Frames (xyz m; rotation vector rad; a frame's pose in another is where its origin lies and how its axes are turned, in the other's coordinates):
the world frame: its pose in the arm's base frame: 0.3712 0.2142 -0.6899 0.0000 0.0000 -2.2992
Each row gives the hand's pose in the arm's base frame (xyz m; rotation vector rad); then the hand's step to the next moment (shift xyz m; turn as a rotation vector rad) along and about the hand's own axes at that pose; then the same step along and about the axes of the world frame.
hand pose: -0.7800 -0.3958 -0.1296 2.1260 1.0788 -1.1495
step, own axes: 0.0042 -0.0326 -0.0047 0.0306 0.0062 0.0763
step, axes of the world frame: -0.0021 -0.0330 -0.0027 0.0473 0.0154 -0.0658
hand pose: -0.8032 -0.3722 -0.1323 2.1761 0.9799 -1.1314
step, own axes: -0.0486 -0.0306 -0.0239 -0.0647 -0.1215 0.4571
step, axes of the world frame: 0.0079 -0.0353 0.0506 0.4259 -0.0783 -0.2010
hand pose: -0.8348 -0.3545 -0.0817 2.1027 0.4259 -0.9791
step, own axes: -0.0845 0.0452 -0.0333 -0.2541 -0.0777 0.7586
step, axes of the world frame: 0.0103 -0.0074 0.1007 0.7818 -0.0964 -0.1599
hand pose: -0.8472 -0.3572 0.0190 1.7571 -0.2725 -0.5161
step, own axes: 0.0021 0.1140 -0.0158 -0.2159 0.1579 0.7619
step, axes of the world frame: -0.0013 0.0251 0.1123 0.8053 -0.0046 0.0592
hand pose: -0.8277 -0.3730 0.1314 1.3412 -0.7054 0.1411
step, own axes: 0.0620 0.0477 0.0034 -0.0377 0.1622 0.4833
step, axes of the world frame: -0.0093 0.0246 0.0737 0.4889 0.0422 0.1433
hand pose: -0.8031 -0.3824 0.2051 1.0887 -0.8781 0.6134
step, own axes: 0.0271 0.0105 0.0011 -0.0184 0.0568 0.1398
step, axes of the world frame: -0.0060 0.0022 0.0284 0.1467 0.0011 0.0399
